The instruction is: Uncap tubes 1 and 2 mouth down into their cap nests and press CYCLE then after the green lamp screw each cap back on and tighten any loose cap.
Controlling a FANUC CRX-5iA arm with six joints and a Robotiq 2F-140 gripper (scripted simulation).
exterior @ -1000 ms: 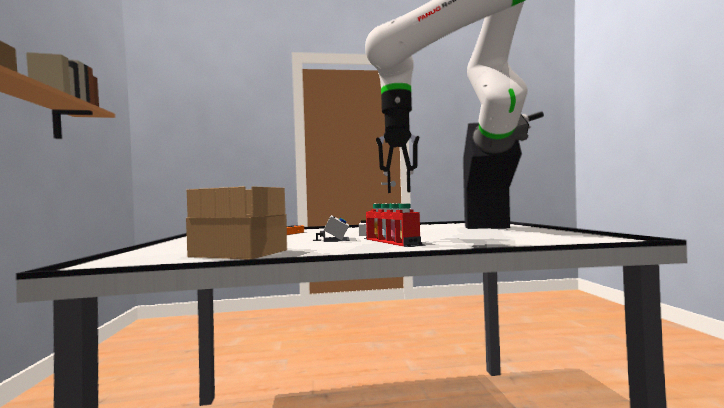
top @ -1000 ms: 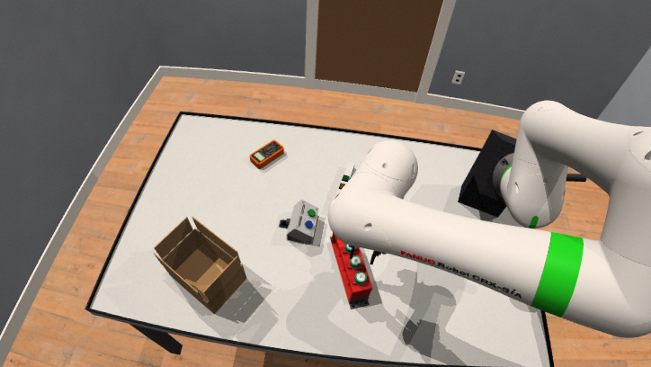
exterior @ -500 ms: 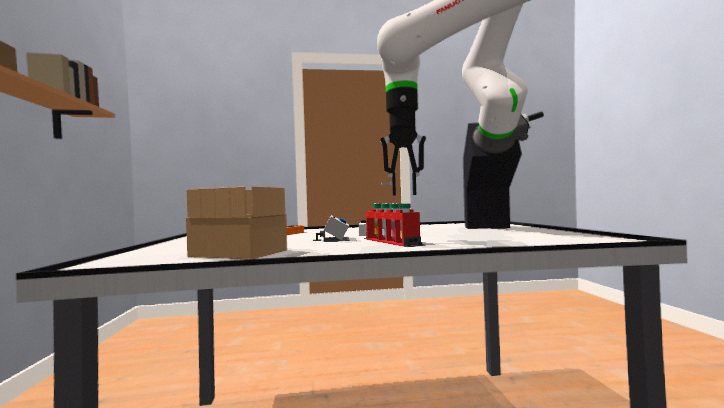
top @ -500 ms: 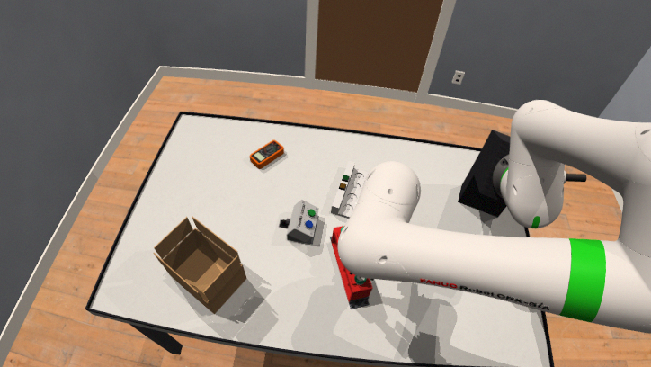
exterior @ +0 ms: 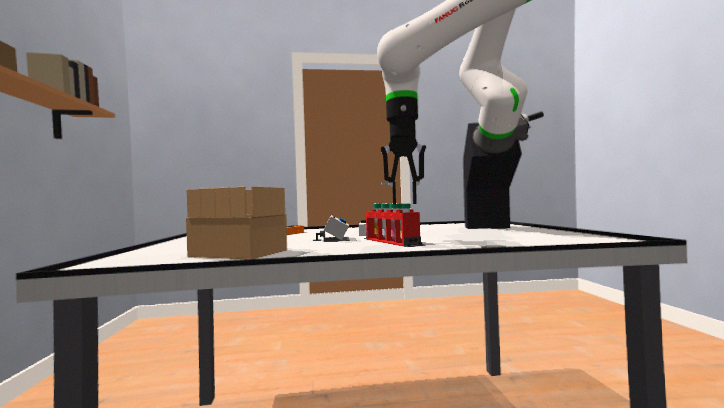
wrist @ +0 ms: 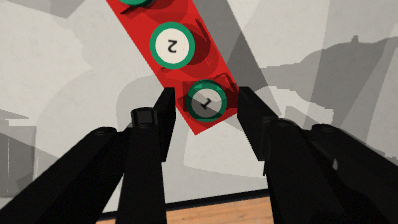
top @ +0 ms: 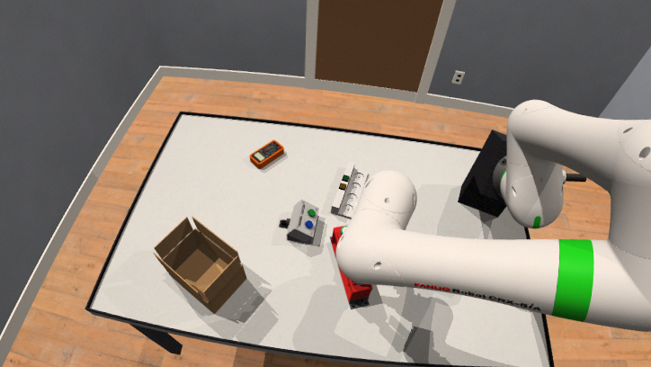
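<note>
My gripper is now 40 mm above the cap 1. From my hand the other things lie so: cap 2: 50 mm to the right, 40 mm below, 20 mm ahead; cap 3: 90 mm to the right, 50 mm ahead, 40 mm below; cap 4: 140 mm to the right, 70 mm ahead, 40 mm below.
</note>
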